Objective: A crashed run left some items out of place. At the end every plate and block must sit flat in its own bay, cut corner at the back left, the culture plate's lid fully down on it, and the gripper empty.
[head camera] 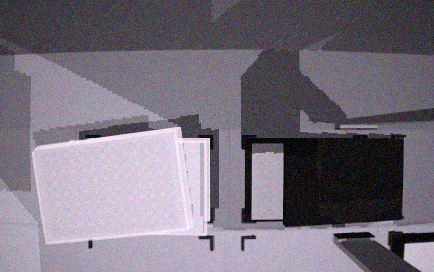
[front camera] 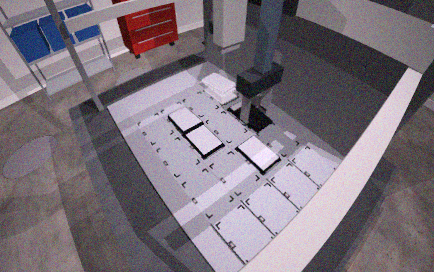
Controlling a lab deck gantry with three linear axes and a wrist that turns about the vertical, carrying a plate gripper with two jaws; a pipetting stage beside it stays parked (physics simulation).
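Places are measured from the robot's base along level axes (x ahead, y left, z up), in millimetres.
Pixels of known places: gripper, fingertip midpoint: (head camera: 352, 181) (front camera: 254, 114); robot's base, origin of the base link: (front camera: 138, 123).
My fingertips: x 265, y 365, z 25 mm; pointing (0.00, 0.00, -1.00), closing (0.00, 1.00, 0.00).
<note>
For each thing: its middle in the pictures, then the offset to it from my fingertips.
- black block, body centre: (head camera: 345, 180) (front camera: 253, 116) 1 mm back, 1 mm right, 11 mm down
- white-topped plate, body centre: (head camera: 307, 179) (front camera: 246, 112) 37 mm back, 1 mm right, 18 mm down
- turned upper piece, body centre: (head camera: 111, 187) (front camera: 218, 82) 218 mm back, 1 mm left, 24 mm up
- lower pale piece, body centre: (head camera: 142, 183) (front camera: 220, 90) 201 mm back, 1 mm right, 4 mm down
A black block (front camera: 260, 119) (head camera: 345, 182) lies at the back row, set to the right over a white-topped plate (head camera: 267, 186); the plate's left strip shows. My gripper (front camera: 255, 116) (head camera: 355, 181) is open, its jaws straddling the block, with a small gap on each side in the head view. To the left is a pale stack: a turned upper piece (front camera: 218, 81) (head camera: 112, 185) lies askew over a lower pale piece (front camera: 228, 96) (head camera: 198, 180). Whether the upper piece includes the lid is unclear. White-topped plates (front camera: 185, 119) (front camera: 203, 140) (front camera: 258, 152) sit apart from the gripper in black surrounds.
The pale pipetting stage (front camera: 230, 25) stands behind the stack. A light frame beam (front camera: 350, 175) crosses the front right. Marked bays (front camera: 272, 207) run along the right front. A red drawer cabinet (front camera: 150, 30) and a rack with blue bins (front camera: 31, 41) stand beyond the deck.
</note>
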